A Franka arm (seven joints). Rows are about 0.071 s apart.
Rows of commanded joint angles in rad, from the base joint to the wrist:
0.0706 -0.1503 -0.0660 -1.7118 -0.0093 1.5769 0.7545
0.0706 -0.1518 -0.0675 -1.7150 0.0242 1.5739 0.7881
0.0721 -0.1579 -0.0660 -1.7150 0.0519 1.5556 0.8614
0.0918 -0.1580 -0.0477 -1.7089 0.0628 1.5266 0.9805
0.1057 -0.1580 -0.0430 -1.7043 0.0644 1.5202 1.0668
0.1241 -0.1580 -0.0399 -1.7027 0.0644 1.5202 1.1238
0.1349 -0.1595 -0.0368 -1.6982 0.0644 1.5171 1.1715
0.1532 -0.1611 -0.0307 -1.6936 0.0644 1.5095 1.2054
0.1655 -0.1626 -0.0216 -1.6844 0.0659 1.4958 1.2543
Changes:
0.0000 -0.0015 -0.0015 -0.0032 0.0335 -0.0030 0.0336
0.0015 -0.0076 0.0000 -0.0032 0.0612 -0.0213 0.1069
0.0212 -0.0077 0.0183 0.0029 0.0721 -0.0503 0.2260
0.0351 -0.0077 0.0230 0.0075 0.0737 -0.0567 0.3123
0.0535 -0.0077 0.0261 0.0091 0.0737 -0.0567 0.3693
0.0643 -0.0092 0.0292 0.0136 0.0737 -0.0598 0.4170
0.0826 -0.0108 0.0353 0.0182 0.0737 -0.0674 0.4509
0.0949 -0.0123 0.0444 0.0274 0.0752 -0.0811 0.4998

